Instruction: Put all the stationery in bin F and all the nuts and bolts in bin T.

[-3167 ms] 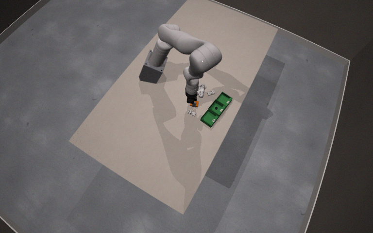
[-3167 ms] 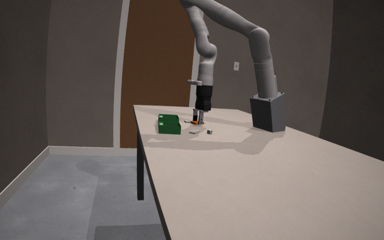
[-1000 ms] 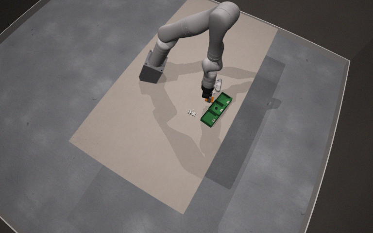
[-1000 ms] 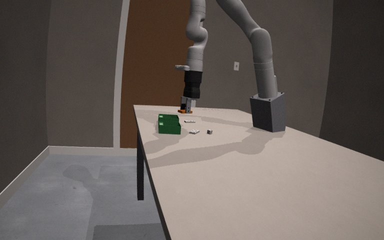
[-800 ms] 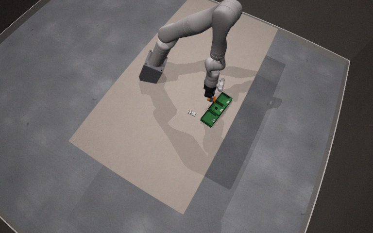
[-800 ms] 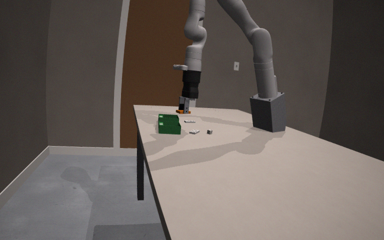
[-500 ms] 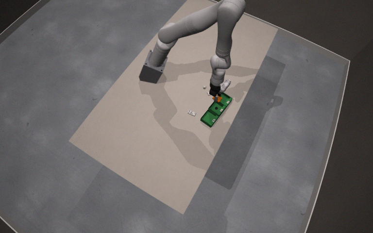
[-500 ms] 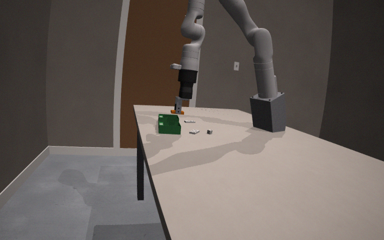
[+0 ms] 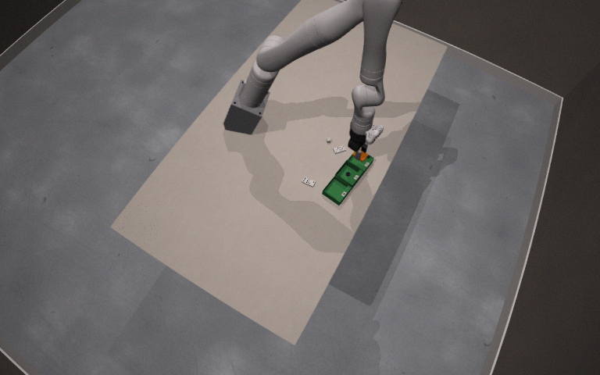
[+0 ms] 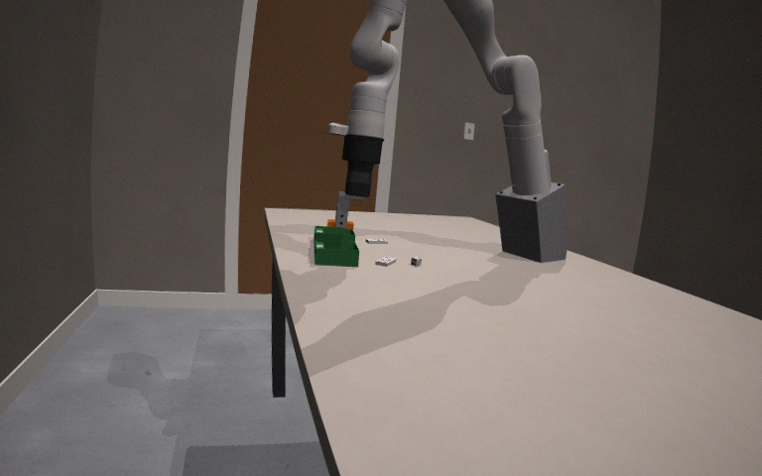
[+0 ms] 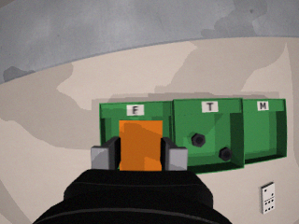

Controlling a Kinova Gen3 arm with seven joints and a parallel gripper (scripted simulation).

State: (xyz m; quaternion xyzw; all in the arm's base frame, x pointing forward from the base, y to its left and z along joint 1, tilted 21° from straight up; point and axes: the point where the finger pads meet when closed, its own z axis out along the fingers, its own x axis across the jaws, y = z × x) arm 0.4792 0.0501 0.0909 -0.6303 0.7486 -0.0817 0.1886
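The green three-compartment bin is 8 cm to the right of my hand and 6 cm below it. Round my hand: orange flat block (1 cm below); then die (16 cm behind, 8 cm below, 3 cm to the left).
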